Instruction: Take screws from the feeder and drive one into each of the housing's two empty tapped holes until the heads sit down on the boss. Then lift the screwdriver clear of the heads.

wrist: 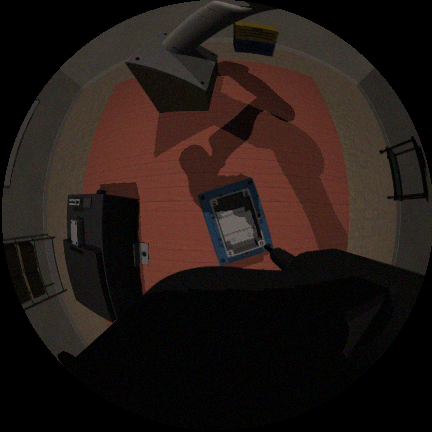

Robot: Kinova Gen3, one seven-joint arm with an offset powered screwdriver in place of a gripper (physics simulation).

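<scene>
The screwdriver [267, 246] reaches in from the lower right. Its tip is at the housing's lower right corner boss, touching it or just above it. Whether a screw is on the bit is too small and dark to tell. The housing [230, 253] is a light grey open box with bosses at its corners, lying in a blue fixture plate [212, 227]. Screw heads and empty holes cannot be told apart surely. The black feeder [120, 240] stands to the left, with a small light bracket [144, 254] on its side facing the housing.
A grey wedge-shaped pedestal [185, 85] carrying a light arm link stands at the top. A yellow and blue box [255, 39] lies beyond it. A dark rack [394, 175] stands at the far right. Arm shadows cross the red table top [175, 220]. The dark tool body fills the lower view.
</scene>
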